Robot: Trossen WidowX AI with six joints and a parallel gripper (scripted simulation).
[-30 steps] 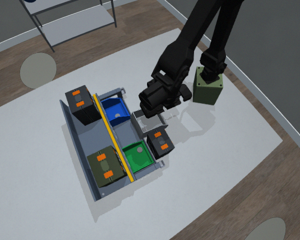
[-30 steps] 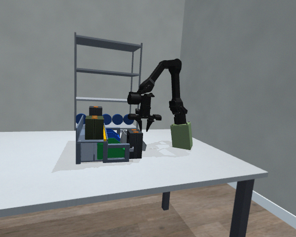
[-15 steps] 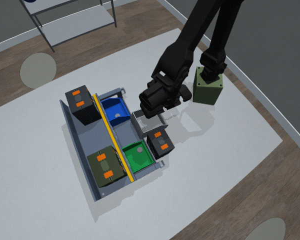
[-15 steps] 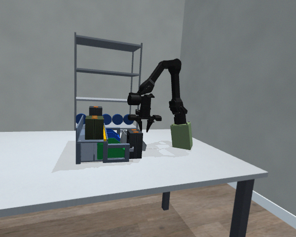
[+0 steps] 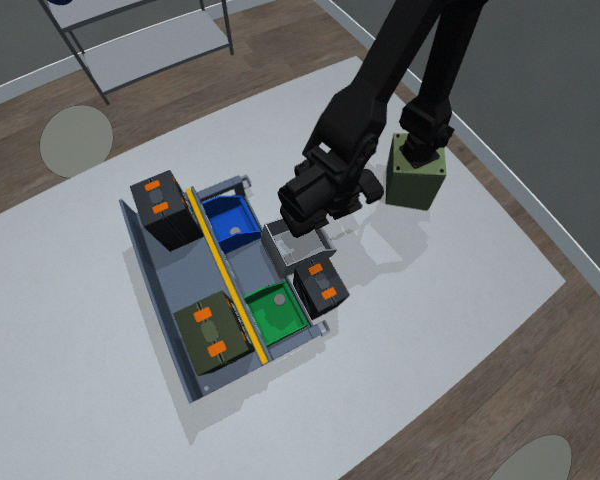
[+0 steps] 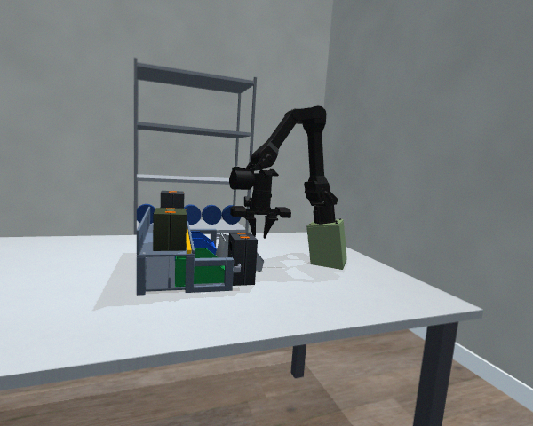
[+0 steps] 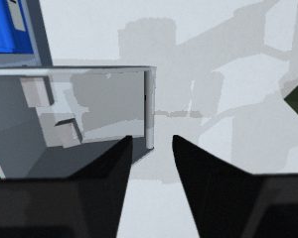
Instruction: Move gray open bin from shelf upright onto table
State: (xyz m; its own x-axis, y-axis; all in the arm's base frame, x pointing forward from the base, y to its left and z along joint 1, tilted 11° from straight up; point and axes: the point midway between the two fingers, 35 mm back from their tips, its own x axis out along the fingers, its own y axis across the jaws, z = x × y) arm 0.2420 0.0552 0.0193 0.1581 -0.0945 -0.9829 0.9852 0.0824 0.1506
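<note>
The gray open bin lies 60 mm ahead of my hand and 80 mm below it. Also, from my hand: yellow rail (230 mm ahead, 20 mm to the left, 20 mm below); then blue bin (200 mm ahead, 100 mm to the right, 90 mm below); then green bin (190 mm ahead, 120 mm to the left, 90 mm below).
</note>
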